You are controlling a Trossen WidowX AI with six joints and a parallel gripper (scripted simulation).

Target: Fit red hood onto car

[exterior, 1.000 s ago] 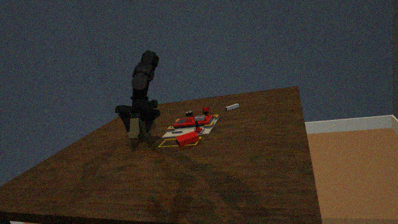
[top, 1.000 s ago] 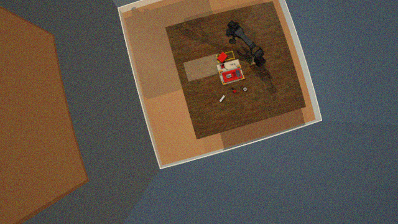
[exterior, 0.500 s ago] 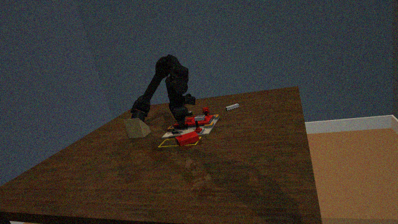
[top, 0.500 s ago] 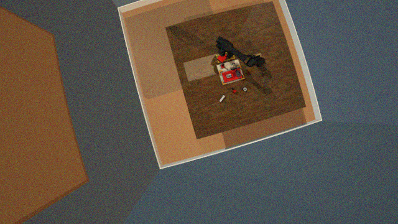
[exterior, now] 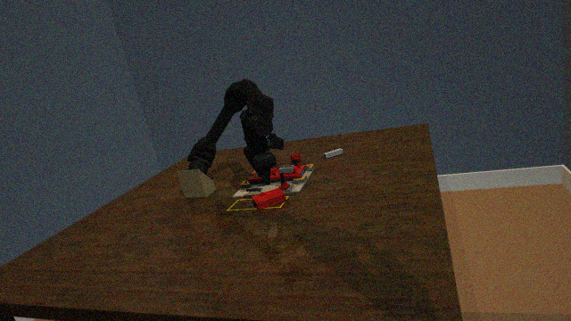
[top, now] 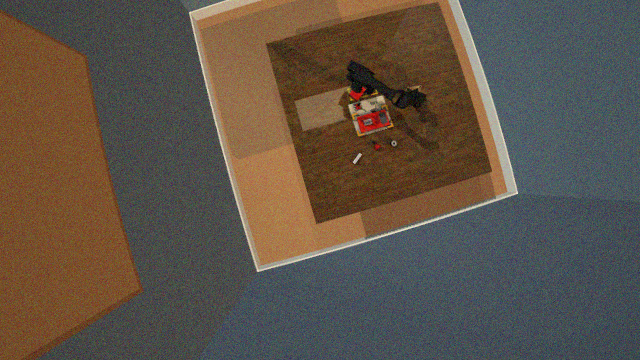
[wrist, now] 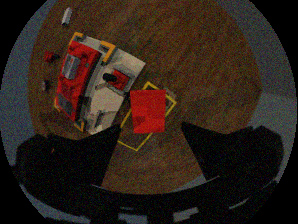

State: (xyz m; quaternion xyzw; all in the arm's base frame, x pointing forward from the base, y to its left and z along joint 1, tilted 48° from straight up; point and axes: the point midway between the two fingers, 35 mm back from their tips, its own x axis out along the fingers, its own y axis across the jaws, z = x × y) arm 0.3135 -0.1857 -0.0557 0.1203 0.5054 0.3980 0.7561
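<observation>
The red hood is 60 mm below my gripper tip. Also, from my gripper tip: grey wheel (100 mm behind, 420 mm to the left, 70 mm below); then white bar (170 mm ahead, 420 mm to the left, 70 mm below); then grey jig (20 mm behind, 190 mm to the left, 70 mm below).
</observation>
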